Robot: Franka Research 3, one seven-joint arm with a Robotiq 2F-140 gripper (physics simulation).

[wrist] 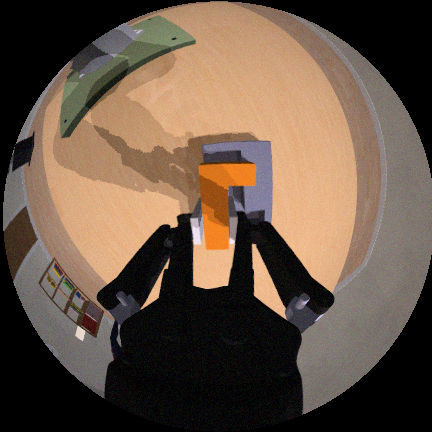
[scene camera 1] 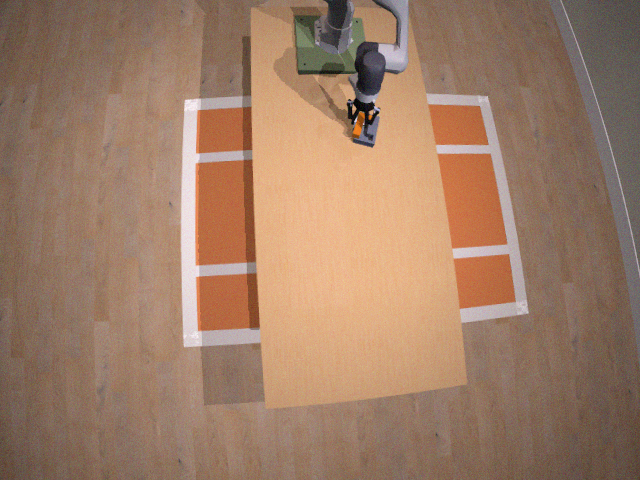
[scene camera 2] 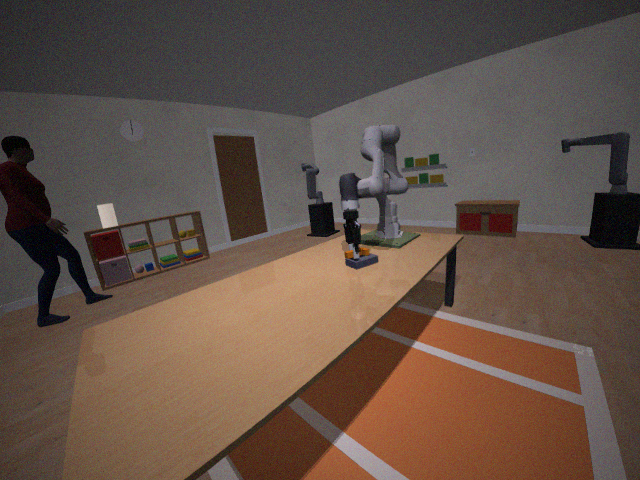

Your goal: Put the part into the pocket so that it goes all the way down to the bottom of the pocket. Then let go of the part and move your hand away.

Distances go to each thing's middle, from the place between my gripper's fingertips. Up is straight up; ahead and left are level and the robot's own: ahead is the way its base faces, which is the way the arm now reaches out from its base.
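Scene:
The orange L-shaped part [wrist: 214,177] is 20 mm above my hand, 20 mm to the left of it and 10 mm behind it. As for the pocket block [wrist: 255,200], my gripper is 10 mm above it and 40 mm to the right of it.

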